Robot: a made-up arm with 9 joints. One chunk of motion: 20 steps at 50 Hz.
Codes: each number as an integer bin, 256 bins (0 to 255) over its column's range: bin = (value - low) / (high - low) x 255, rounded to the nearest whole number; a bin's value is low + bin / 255 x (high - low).
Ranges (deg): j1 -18..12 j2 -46..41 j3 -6..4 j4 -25..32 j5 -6..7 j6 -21..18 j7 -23..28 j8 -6..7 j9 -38..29
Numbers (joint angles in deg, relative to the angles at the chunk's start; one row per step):
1: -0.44 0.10 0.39 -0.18 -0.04 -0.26 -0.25 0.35 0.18
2: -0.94 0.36 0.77 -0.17 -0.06 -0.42 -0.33 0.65 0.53
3: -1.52 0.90 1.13 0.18 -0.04 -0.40 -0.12 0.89 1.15
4: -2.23 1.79 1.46 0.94 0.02 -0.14 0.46 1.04 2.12
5: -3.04 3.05 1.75 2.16 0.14 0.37 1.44 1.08 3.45
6: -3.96 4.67 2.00 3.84 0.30 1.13 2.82 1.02 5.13
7: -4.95 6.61 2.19 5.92 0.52 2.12 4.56 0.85 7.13
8: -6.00 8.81 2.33 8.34 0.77 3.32 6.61 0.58 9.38
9: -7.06 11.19 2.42 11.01 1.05 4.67 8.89 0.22 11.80
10: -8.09 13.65 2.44 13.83 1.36 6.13 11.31 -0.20 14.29
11: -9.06 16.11 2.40 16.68 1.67 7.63 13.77 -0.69 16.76
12: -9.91 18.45 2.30 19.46 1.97 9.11 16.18 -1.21 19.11
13: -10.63 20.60 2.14 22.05 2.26 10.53 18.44 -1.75 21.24
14: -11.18 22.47 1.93 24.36 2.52 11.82 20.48 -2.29 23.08
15: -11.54 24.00 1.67 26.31 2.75 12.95 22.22 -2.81 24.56
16: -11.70 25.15 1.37 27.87 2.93 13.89 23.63 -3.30 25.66
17: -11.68 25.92 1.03 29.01 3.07 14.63 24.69 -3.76 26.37
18: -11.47 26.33 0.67 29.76 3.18 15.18 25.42 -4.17 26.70
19: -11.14 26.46 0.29 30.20 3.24 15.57 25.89 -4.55 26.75
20: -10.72 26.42 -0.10 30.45 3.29 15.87 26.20 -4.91 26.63
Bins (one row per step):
1: 149 135 163 111 117 136 114 125 145
2: 145 136 173 111 117 135 113 130 147
3: 140 137 182 113 117 135 114 135 149
4: 134 140 190 116 118 136 117 138 153
5: 127 144 198 122 120 140 122 139 158
6: 119 149 204 129 124 145 129 138 164
7: 111 154 209 138 128 151 138 134 172
8: 102 161 212 149 133 159 148 129 180
9: 93 168 215 161 138 168 159 122 190
10: 84 175 215 174 144 177 172 114 199
11: 76 182 214 186 150 187 184 104 208
12: 69 189 212 199 156 197 196 94 217
13: 63 195 208 210 162 206 207 83 225
14: 58 201 202 221 167 215 217 73 232
15: 55 205 196 230 172 222 226 63 238
16: 54 209 188 237 175 228 233 53 242
17: 54 211 179 242 178 233 238 44 245
18: 56 212 170 245 180 237 242 36 246
19: 58 212 160 247 181 239 244 28 246
20: 62 212 150 248 182 241 246 21 246

